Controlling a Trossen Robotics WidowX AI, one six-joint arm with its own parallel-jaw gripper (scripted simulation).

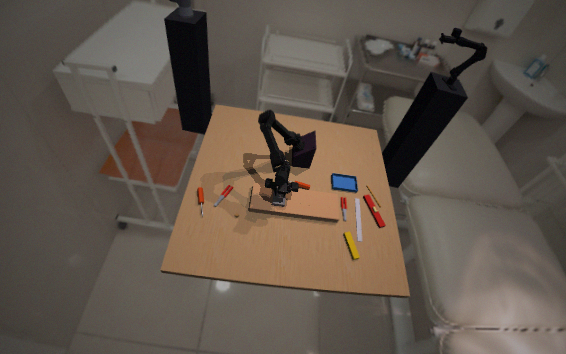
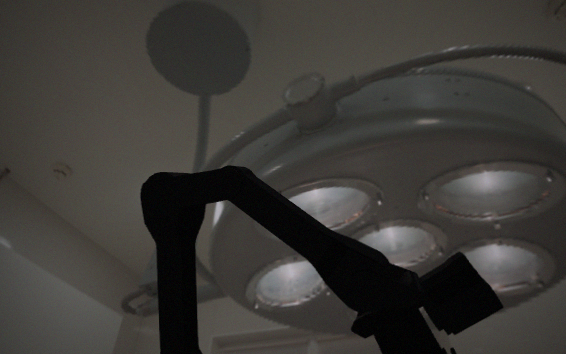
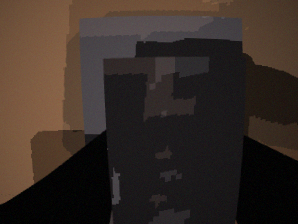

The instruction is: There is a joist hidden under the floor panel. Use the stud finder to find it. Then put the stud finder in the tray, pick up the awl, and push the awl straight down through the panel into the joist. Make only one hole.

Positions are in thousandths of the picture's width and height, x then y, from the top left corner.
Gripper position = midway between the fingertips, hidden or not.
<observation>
In view: my gripper (image 3: 555,609) and a stud finder (image 3: 572,408).
Image 2 does not show the stud finder: it is out of frame.
</observation>
